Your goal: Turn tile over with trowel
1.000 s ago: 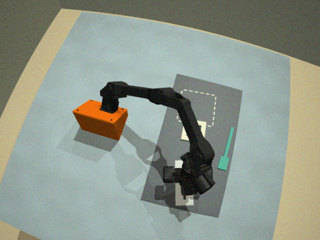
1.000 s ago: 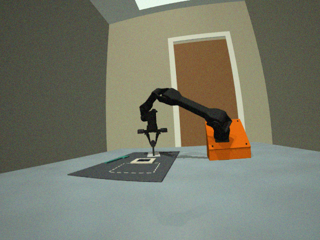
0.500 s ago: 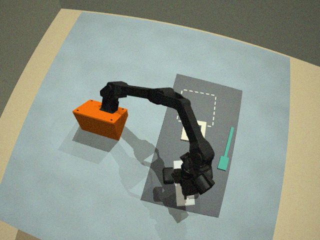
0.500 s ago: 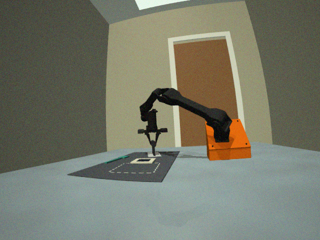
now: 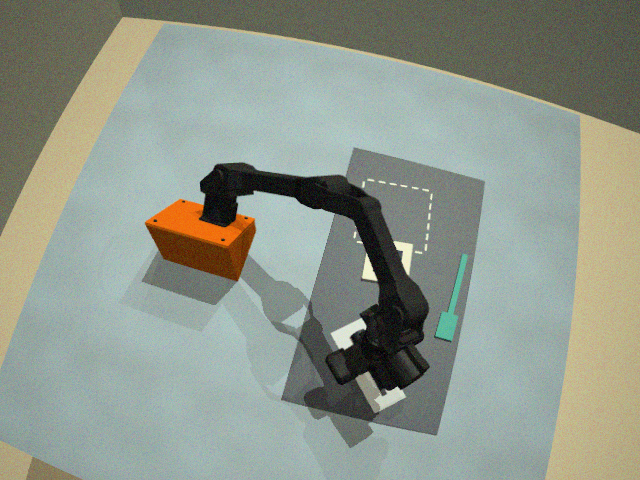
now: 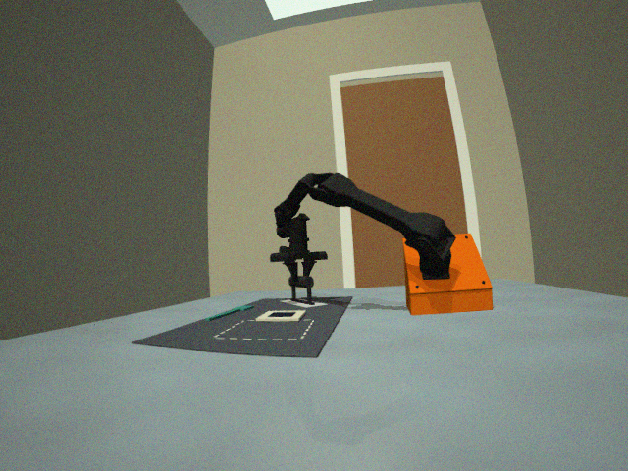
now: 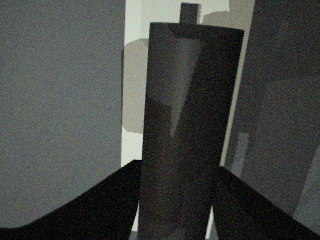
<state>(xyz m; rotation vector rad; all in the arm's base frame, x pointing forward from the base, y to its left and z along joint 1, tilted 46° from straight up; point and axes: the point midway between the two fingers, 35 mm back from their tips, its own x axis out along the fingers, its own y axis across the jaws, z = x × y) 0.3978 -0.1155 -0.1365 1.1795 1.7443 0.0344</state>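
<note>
My gripper tip is 20 mm short of the trowel, 20 mm to the left of it and 30 mm above it. The rest, counted from my gripper tip: tile: 30 mm behind, 240 mm to the left, 60 mm below; teal tool: 140 mm ahead, 190 mm to the left, 60 mm below; dark mat: 200 mm to the left, 80 mm below.
</note>
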